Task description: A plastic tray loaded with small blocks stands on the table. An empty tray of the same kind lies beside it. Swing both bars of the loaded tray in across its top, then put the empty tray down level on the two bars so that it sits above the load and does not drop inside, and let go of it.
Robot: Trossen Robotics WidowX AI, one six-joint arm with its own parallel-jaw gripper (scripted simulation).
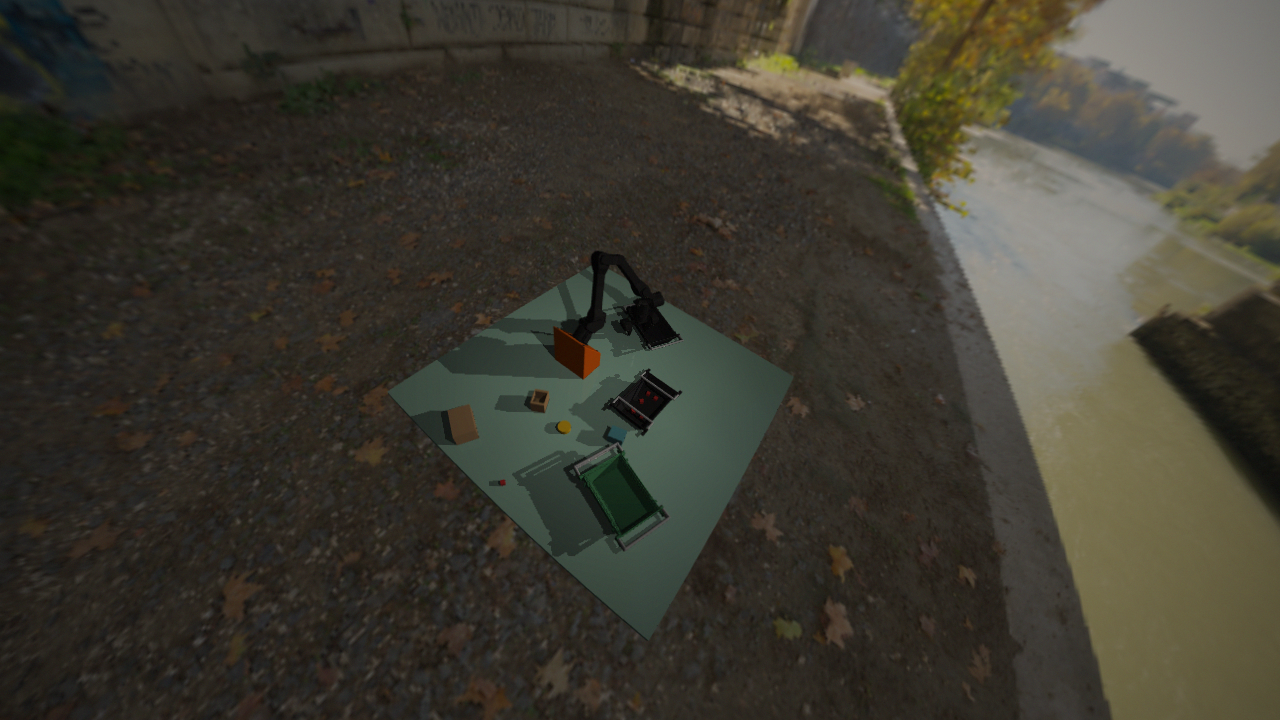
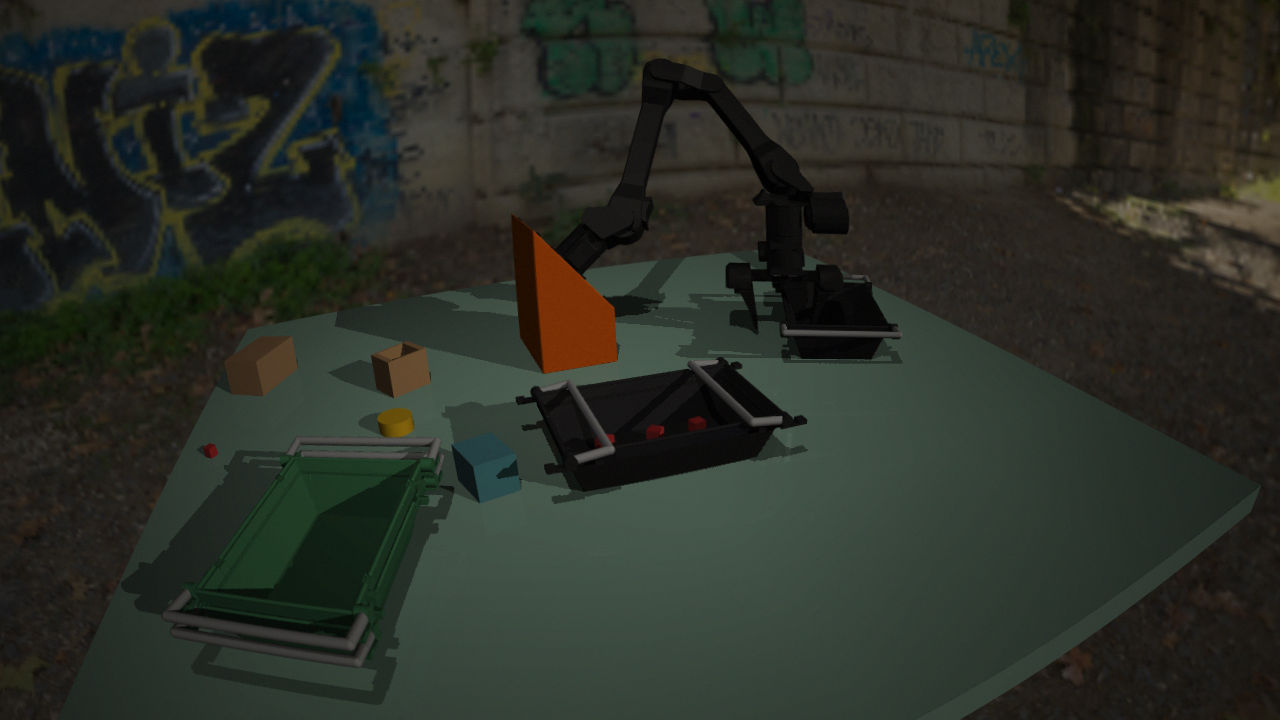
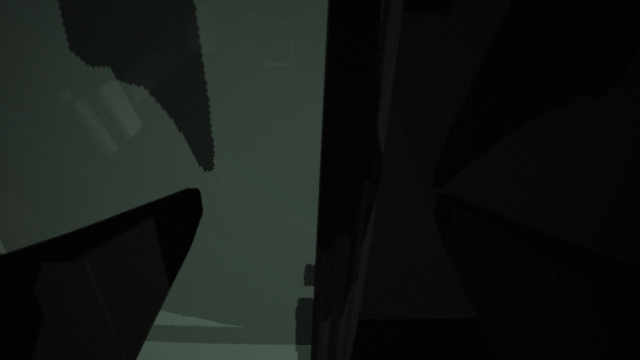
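Observation:
Open and holding nothing, the gripper [image 2: 784,328] [image 3: 320,202] shares the scene with a black tray [image 2: 851,325] [image 1: 660,333] [image 3: 524,115]. There is also a yellow disc [image 2: 395,422], and in image 3 the disc is out of frame. A blue cube [image 2: 487,468] is part of the scene too, though in image 3 the cube is out of frame.

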